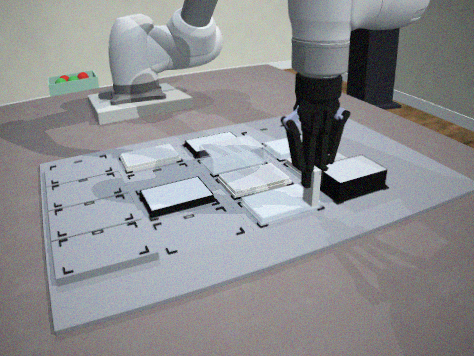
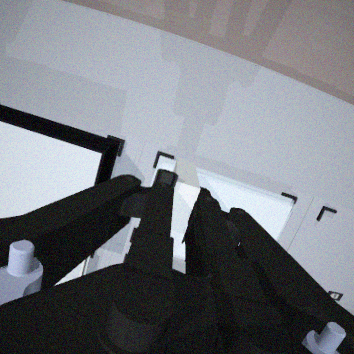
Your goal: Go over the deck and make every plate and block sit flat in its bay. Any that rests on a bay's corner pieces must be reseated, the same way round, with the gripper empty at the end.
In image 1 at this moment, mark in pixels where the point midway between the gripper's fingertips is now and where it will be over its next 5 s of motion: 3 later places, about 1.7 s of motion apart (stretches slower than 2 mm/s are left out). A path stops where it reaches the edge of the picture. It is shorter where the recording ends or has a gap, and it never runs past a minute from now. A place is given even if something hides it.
My gripper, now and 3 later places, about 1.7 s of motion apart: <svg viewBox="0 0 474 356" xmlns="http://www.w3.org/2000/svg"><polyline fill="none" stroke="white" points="310,202 328,163 328,167 376,163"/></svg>
